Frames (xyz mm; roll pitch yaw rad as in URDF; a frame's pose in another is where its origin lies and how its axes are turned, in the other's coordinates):
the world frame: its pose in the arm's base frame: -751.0 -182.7 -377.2 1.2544 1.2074 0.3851
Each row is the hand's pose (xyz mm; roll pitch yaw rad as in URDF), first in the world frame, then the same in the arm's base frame.
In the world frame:
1: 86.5 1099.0 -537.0 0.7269 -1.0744 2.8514
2: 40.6 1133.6 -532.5 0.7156 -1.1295 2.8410
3: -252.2 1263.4 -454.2 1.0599 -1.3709 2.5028
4: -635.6 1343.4 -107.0 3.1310 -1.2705 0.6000
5: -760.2 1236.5 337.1 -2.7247 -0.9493 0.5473
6: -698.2 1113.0 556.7 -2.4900 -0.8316 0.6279
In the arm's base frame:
1: -282.7 926.8 -146.2 -2.3462 -0.6063 -0.9215
2: -270.5 938.7 -91.1 -2.3721 -0.5516 -0.9119
3: -226.2 919.9 235.1 -2.3860 -0.3020 -0.8288
4: -78.5 650.6 658.9 -2.2109 0.0662 -0.6458
5: 83.2 224.9 788.3 -1.7885 0.2760 -0.3974
6: 154.0 -13.1 713.0 -1.4537 0.2986 -0.2659

